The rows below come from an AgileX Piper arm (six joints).
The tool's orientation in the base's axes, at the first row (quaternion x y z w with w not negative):
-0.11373 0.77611 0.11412 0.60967
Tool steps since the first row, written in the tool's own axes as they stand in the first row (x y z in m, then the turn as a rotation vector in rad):
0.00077 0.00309 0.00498 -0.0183 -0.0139 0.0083
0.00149 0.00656 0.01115 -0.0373 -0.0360 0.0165
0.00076 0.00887 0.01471 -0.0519 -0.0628 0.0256
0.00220 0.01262 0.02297 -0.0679 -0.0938 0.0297
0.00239 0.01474 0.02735 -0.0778 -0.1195 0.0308
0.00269 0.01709 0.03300 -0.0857 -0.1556 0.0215
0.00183 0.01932 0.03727 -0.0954 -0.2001 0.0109
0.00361 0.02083 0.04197 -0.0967 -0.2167 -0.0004
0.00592 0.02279 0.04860 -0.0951 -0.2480 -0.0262
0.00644 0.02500 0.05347 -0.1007 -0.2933 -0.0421
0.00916 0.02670 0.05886 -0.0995 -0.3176 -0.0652
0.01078 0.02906 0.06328 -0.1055 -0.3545 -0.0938
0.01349 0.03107 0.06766 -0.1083 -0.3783 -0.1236
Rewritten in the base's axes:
0.00343 0.00447 -0.00178 0.0162 -0.0099 0.0153
0.00785 0.00969 -0.00377 0.0352 -0.0275 0.0311
0.01056 0.01303 -0.00379 0.0554 -0.0495 0.0421
0.01665 0.01914 -0.00695 0.0726 -0.0770 0.0556
0.01997 0.02252 -0.00806 0.0840 -0.1007 0.0639
0.02436 0.02652 -0.00957 0.0887 -0.1375 0.0724
0.02778 0.03002 -0.00963 0.0952 -0.1827 0.0825
0.03122 0.03287 -0.01239 0.0904 -0.2020 0.0858
0.03617 0.03673 -0.01608 0.0761 -0.2398 0.0890
0.03983 0.04035 -0.01763 0.0771 -0.2876 0.0963
0.04363 0.04356 -0.02145 0.0632 -0.3180 0.0996
0.04658 0.04713 -0.02395 0.0499 -0.3618 0.1106
0.04935 0.05032 -0.02752 0.0307 -0.3936 0.1192

